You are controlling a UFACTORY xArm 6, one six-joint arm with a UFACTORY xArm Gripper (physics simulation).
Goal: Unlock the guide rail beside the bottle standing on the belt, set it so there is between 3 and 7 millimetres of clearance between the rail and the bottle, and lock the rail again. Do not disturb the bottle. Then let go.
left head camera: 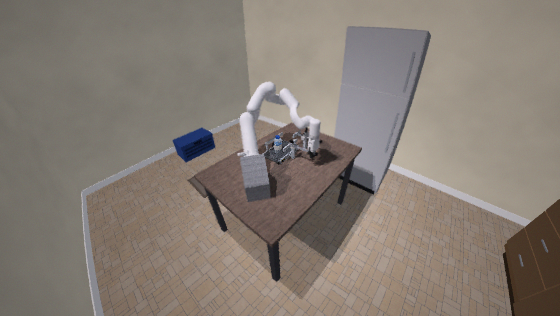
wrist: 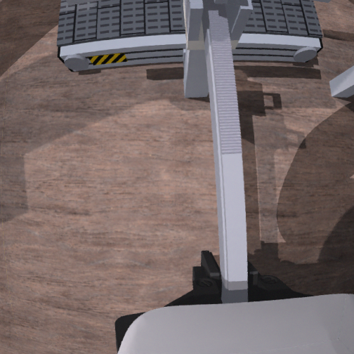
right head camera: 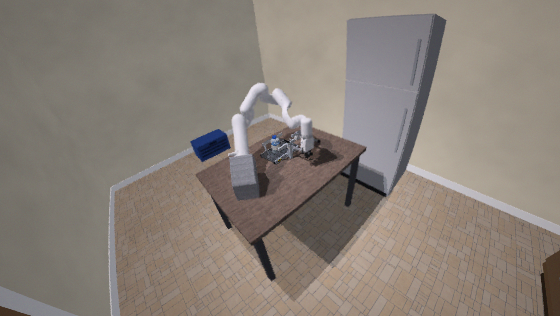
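Seen in the pictures: gripper, fingertip midpoint: (left head camera: pixel 312 157) (right head camera: pixel 307 157); arm's base, origin of the base link: (left head camera: pixel 252 157) (right head camera: pixel 242 157).
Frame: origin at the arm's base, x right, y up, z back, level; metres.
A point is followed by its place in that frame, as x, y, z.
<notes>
The bottle (left head camera: pixel 278 143) {-0.131, -0.071, -0.313} (right head camera: pixel 274 143) {-0.134, -0.071, -0.310}, with a blue cap, stands upright on the dark belt (wrist: pixel 130 21); it does not show in the wrist view. A long light-grey toothed bar (wrist: pixel 232 200) runs from the clamp post (wrist: pixel 195 75) at the belt's side out towards my gripper. My gripper (wrist: pixel 218 268) (left head camera: pixel 313 154) {0.121, -0.129, -0.442} (right head camera: pixel 308 154) {0.121, -0.129, -0.442} is shut on the bar's outer end, with a black finger on each side. The guide rail, its lock and the gap to the bottle are too small or hidden to judge.
Several grey brackets stand around the belt on the brown table (left head camera: pixel 240 170) {-0.177, -0.202, 0.027} (right head camera: pixel 235 210) {0.212, -0.202, 0.186}. Another grey part (wrist: pixel 343 84) juts in at the wrist view's right edge. The grey robot base block (left head camera: pixel 255 177) {0.136, -0.039, 0.065} (right head camera: pixel 244 176) {0.141, -0.039, 0.054} stands on the table, and a fridge (left head camera: pixel 377 100) (right head camera: pixel 385 95) stands behind it.
</notes>
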